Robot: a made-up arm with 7 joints.
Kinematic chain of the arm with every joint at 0, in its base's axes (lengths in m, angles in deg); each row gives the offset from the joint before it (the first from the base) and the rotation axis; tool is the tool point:
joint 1: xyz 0 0 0.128 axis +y
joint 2: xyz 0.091 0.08 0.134 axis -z
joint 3: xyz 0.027 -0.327 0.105 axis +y
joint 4: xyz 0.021 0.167 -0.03 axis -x
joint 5: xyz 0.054 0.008 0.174 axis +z
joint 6: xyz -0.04 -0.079 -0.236 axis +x
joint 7: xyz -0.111 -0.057 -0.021 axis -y
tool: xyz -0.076 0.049 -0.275
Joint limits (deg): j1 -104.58..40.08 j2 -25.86..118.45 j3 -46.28..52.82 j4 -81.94..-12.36 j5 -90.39..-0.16 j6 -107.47..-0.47 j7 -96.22..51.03
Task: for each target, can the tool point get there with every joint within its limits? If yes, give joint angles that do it. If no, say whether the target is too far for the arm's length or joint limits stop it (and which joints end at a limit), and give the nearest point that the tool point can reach.
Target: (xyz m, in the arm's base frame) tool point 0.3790 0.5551 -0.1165
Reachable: no: joint limits stop it (at a limit: joint 1, joint 2, joint 5) | nearest point 0.2810 0.4108 0.0485 | short by 0.240 m
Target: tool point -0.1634 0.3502 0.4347
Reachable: yes | joints -31.72 44.45 -3.51 -74.00 -73.45 -41.37 -18.30
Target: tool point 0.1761 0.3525 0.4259
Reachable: yes | joints -4.12 83.67 38.55 -56.94 -56.72 -31.75 -0.33
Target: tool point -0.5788 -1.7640 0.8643
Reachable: no: too far | nearest point -0.2283 -0.4403 0.4184 | short by 1.440 m
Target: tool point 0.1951 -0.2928 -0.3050
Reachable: no: joint limits stop it (at a limit: joint 1, joint 2, joint 3, joint 4, joint 5) | nearest point 0.2123 -0.2361 -0.2018 | short by 0.119 m
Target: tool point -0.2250 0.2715 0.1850
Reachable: yes | joints -8.55 37.22 35.64 -46.35 -16.31 -29.18 -4.38
